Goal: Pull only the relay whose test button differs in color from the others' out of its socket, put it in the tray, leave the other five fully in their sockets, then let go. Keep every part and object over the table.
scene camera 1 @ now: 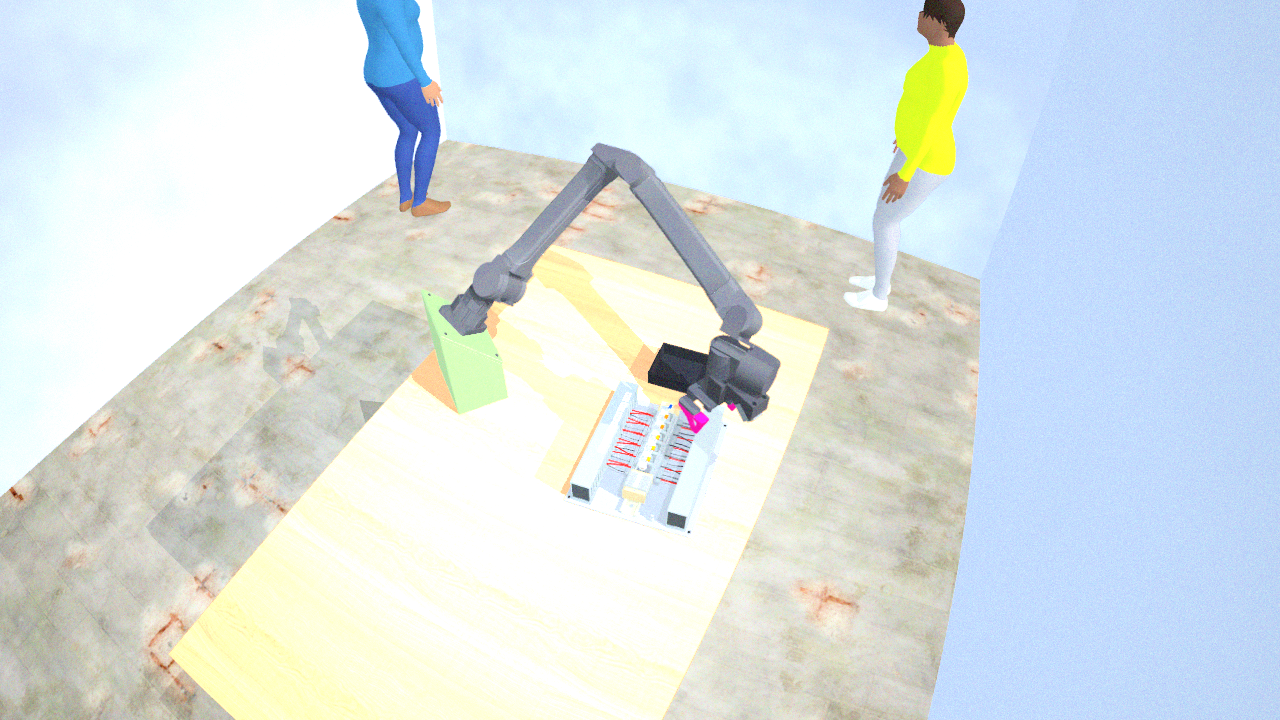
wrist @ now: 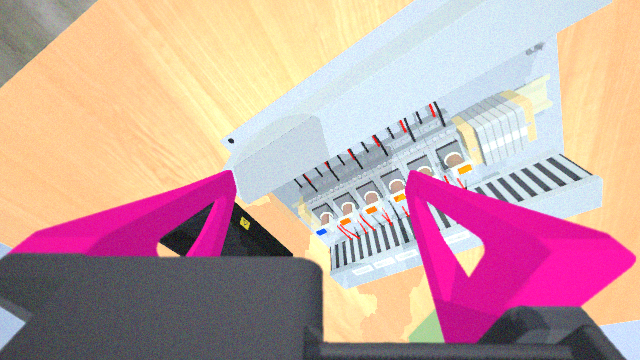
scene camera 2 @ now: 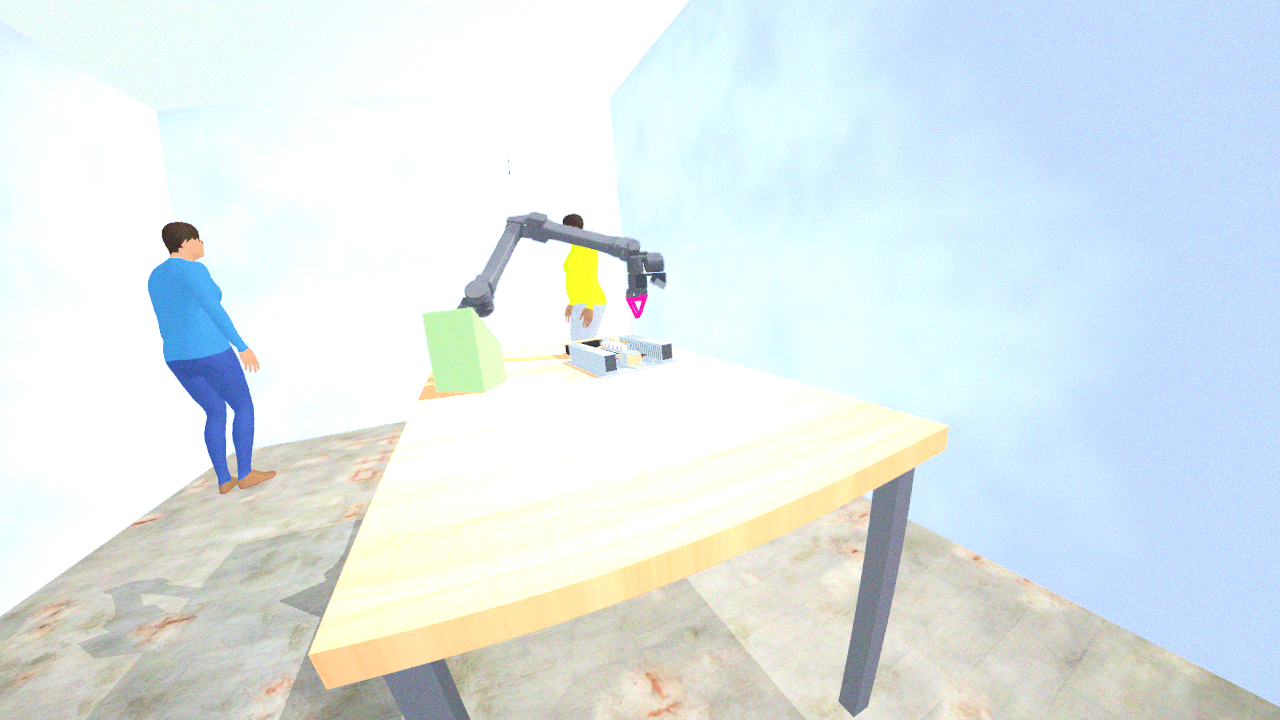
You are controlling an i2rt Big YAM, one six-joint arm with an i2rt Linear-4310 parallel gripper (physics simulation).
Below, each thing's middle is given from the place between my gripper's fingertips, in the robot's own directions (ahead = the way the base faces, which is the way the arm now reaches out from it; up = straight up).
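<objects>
My gripper 13 cm past the clear relay [wrist: 323,227], 3 cm to the right of it, 9 cm above it. Black tray [scene camera 1: 674,367] from my hand: 17 cm behind, 19 cm to the left, 14 cm below.
</objects>
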